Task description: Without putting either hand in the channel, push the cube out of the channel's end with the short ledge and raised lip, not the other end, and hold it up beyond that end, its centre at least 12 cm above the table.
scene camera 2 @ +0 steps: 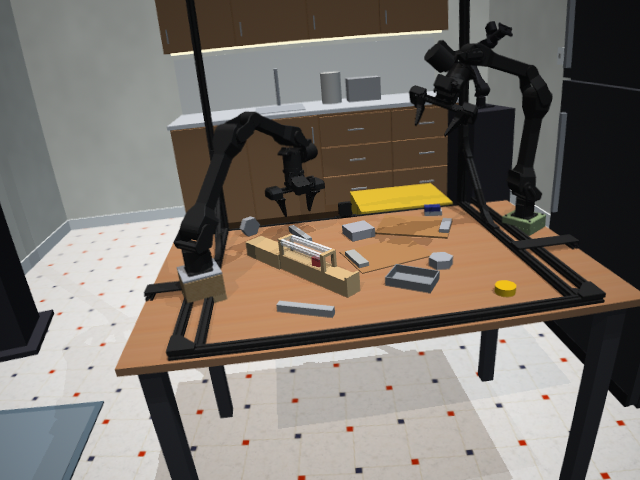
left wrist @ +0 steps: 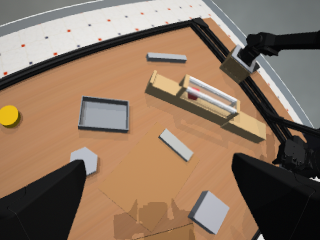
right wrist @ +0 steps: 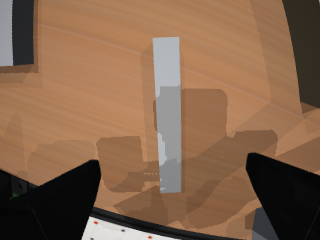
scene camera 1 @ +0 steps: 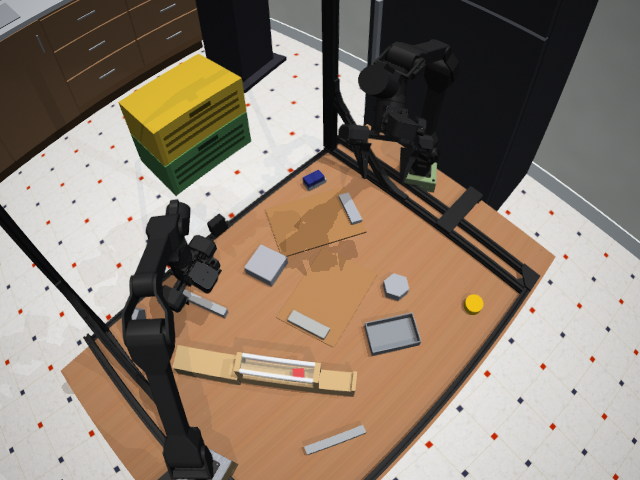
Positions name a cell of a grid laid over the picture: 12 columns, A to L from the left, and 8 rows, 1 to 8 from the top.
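Observation:
A grey tray (scene camera 1: H6), (scene camera 2: H5), (left wrist: D4) is part of the scene, though in the right wrist view the tray is out of frame. The left gripper (scene camera 1: H4), (scene camera 2: I3), (left wrist: G6) is visible, as is the right gripper (scene camera 1: D5). A grey block (scene camera 1: E5), (left wrist: H8) can be seen too, and so can a grey bar (right wrist: G2).

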